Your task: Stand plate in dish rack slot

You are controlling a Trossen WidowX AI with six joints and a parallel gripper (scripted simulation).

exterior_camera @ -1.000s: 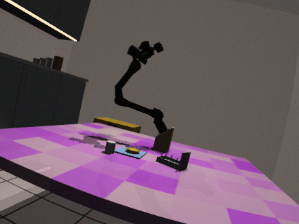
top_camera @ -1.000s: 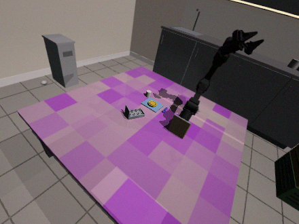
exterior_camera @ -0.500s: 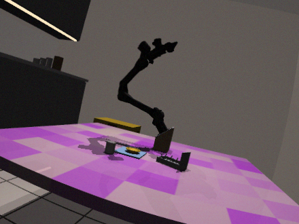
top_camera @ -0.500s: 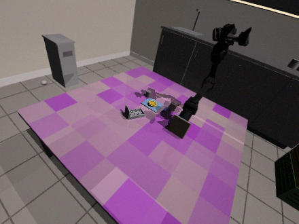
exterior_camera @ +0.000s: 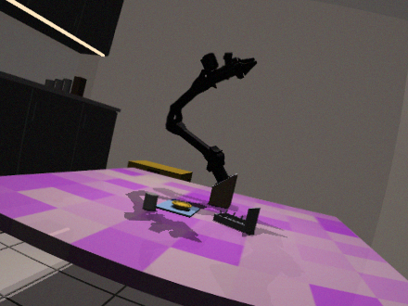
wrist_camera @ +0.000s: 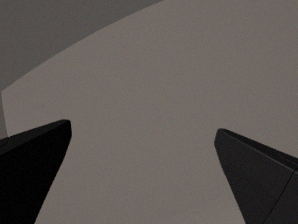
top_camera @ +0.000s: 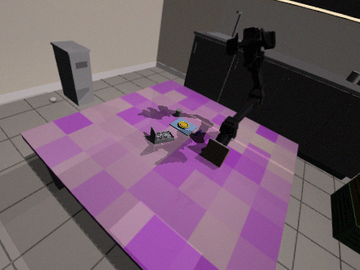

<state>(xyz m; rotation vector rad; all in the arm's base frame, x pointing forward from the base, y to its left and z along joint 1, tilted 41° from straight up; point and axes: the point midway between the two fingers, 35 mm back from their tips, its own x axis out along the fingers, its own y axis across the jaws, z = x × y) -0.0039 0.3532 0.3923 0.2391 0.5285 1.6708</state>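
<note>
Right now my gripper tip is 63 cm above the yellow plate, 24 cm short of it and 9 cm to the left of it. From my gripper tip the other things lie so: blue mat 65 cm below, 24 cm ahead, 10 cm to the right; then blue utensil 65 cm below, 13 cm to the right, 13 cm ahead; then grey dish rack 63 cm below, 23 cm ahead, 11 cm to the left.
</note>
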